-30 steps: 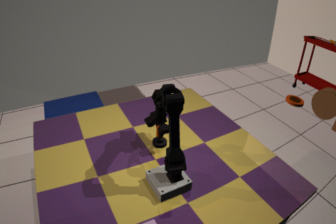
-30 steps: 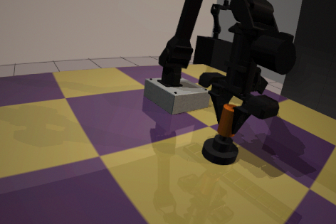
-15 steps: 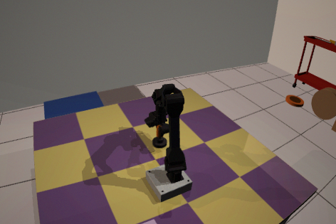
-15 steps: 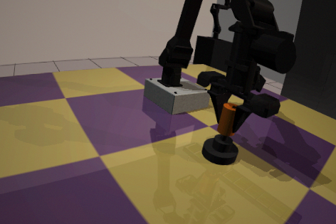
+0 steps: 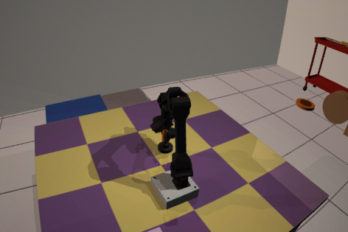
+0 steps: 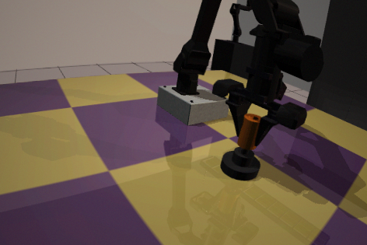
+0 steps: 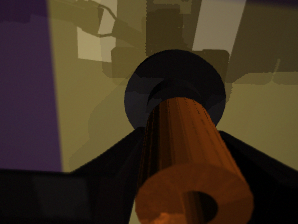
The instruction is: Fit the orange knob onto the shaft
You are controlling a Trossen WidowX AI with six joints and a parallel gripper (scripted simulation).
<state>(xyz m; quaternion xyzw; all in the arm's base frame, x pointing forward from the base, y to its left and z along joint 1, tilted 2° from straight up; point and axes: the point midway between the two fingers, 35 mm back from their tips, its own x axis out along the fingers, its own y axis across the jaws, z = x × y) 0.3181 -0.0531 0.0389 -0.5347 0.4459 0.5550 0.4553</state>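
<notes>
The orange knob lies 20 mm above my gripper tip. The rest, counted from my gripper tip: dark round pedestal (40 mm below).
</notes>
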